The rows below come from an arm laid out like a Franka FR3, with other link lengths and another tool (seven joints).
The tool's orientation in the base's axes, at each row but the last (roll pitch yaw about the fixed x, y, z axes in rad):
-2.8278, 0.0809, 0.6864
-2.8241, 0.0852, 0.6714
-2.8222, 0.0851, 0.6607
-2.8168, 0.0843, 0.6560
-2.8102, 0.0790, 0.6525
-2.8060, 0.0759, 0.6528
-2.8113, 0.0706, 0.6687
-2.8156, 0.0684, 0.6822
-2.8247, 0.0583, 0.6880
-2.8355, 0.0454, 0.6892
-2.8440, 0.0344, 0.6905
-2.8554, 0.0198, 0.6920
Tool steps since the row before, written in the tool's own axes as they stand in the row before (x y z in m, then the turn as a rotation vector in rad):
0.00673, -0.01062, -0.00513, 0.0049, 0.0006, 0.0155
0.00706, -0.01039, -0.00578, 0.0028, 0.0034, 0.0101
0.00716, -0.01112, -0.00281, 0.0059, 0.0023, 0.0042
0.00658, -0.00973, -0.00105, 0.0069, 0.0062, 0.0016
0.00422, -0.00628, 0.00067, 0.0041, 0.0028, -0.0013
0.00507, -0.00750, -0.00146, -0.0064, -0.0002, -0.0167
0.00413, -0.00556, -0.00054, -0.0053, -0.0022, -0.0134
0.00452, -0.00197, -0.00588, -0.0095, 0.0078, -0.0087
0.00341, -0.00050, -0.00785, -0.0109, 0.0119, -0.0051
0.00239, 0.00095, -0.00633, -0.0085, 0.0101, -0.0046
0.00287, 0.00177, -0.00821, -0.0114, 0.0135, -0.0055
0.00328, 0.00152, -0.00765, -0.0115, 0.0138, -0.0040
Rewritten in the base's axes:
0.00030, 0.01126, 0.00759, 0.0002, 0.0056, -0.0153
0.00107, 0.01115, 0.00810, 0.0015, 0.0011, -0.0109
0.00011, 0.01234, 0.00553, 0.0049, 0.0027, -0.0052
0.00005, 0.01125, 0.00353, 0.0085, -0.0002, -0.0041
-0.00031, 0.00751, 0.00107, 0.0051, 0.0001, 0.0000
0.00024, 0.00849, 0.00345, -0.0009, -0.0074, 0.0163
0.00021, 0.00664, 0.00202, -0.0020, -0.0045, 0.0137
0.00384, 0.00310, 0.00588, -0.0006, -0.0136, 0.0064
0.00422, 0.00092, 0.00740, -0.0002, -0.0168, 0.0018
0.00383, -0.00049, 0.00564, 0.0005, -0.0139, 0.0017
0.00502, -0.00117, 0.00723, 0.0005, -0.0184, 0.0017
0.00494, -0.00061, 0.00684, 0.0003, -0.0184, 0.0002

